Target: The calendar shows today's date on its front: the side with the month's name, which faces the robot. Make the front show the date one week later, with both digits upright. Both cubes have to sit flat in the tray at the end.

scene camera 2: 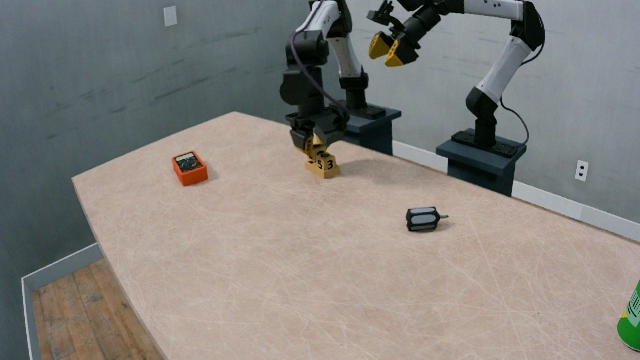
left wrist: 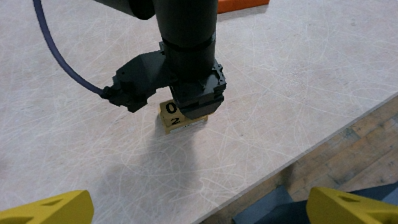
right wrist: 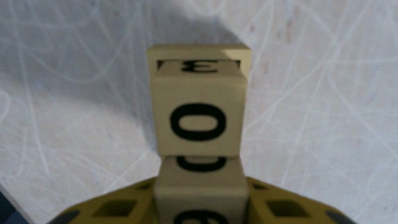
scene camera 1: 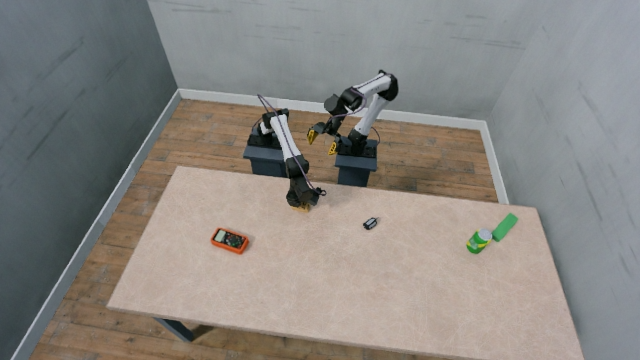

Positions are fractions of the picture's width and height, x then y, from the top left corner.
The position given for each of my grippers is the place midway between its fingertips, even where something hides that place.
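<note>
My left gripper (scene camera 2: 0.59,0.17) appears in the left wrist view too (left wrist: 0.50,0.89). My right gripper (scene camera 2: 0.49,0.43) is visible both in the left wrist view (left wrist: 0.49,0.46) and in the right wrist view (right wrist: 0.51,0.83). A calendar tray (right wrist: 0.39,0.25) and a cube (right wrist: 0.50,0.48) are present. A dark grey device (scene camera 2: 0.66,0.61) is also visible; in the left wrist view the device is out of frame, and in the right wrist view the device is out of frame.
</note>
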